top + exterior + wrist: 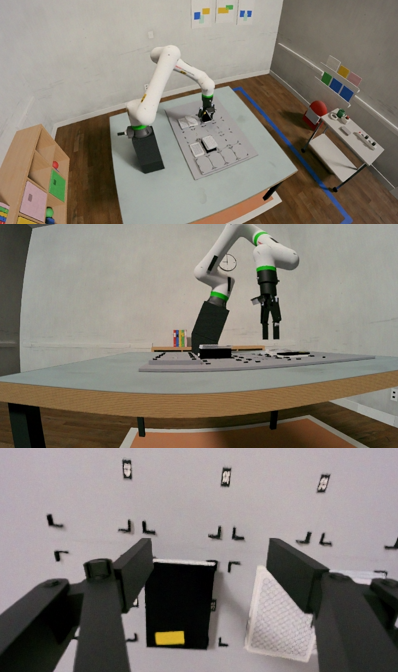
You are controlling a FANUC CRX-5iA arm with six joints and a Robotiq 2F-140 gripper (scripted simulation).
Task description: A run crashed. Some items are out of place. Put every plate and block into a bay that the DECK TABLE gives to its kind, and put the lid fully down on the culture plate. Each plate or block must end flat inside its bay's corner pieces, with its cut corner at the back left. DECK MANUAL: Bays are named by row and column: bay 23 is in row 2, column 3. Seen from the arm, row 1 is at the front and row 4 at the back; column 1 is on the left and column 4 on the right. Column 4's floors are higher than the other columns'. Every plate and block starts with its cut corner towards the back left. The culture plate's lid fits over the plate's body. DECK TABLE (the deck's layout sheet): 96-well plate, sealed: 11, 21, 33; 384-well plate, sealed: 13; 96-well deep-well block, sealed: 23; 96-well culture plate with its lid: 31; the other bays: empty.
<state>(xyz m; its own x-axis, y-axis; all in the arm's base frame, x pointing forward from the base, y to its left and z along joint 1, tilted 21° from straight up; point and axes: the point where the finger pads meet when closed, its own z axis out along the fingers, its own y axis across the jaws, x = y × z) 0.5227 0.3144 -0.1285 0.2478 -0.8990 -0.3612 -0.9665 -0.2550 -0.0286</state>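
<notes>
The black deep-well block is 24 cm to the right of my hand, 8 cm below it and 3 cm behind it. From my hand the other things lie so: white plate: 20 cm behind, 9 cm below, 7 cm to the left; lid: 10 cm to the left, 8 cm below, 1 cm ahead.
</notes>
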